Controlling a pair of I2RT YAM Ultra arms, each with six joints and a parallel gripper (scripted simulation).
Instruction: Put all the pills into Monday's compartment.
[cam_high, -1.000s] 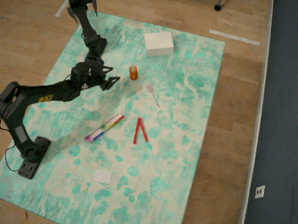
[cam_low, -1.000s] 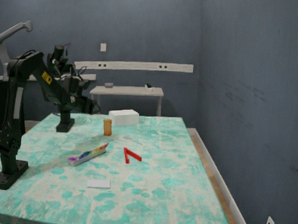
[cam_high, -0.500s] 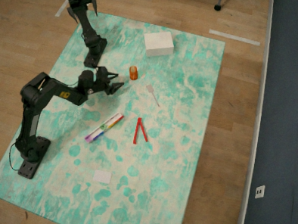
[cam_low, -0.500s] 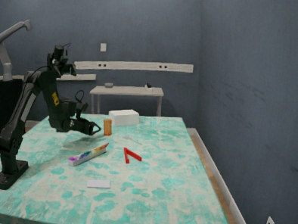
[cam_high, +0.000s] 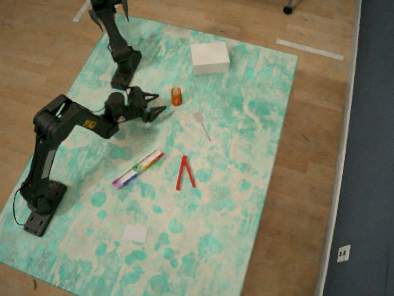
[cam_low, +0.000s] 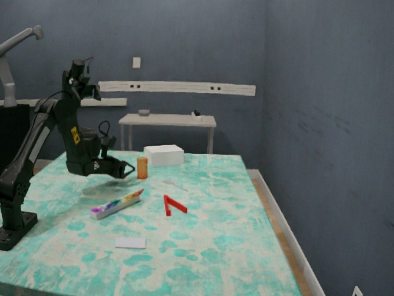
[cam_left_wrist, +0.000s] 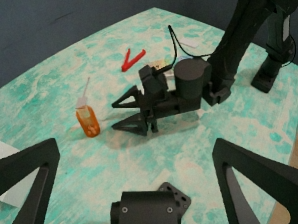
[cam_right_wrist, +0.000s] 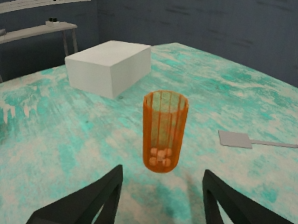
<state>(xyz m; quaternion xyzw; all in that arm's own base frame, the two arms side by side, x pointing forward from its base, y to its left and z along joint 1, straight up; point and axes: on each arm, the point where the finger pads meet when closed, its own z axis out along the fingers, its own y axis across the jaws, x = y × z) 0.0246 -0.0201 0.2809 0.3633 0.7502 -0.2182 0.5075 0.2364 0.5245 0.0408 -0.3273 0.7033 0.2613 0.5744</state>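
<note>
Now: right hand 4 cm short of the orange pill bottle, 5 cm to the right of it and 3 cm above it. Round my right hand: white box 9 cm ahead, 29 cm to the left, 2 cm below; lid 2 cm behind, 35 cm to the right, 3 cm below; white card 12 cm ahead, 49 cm to the right, 5 cm below.
</note>
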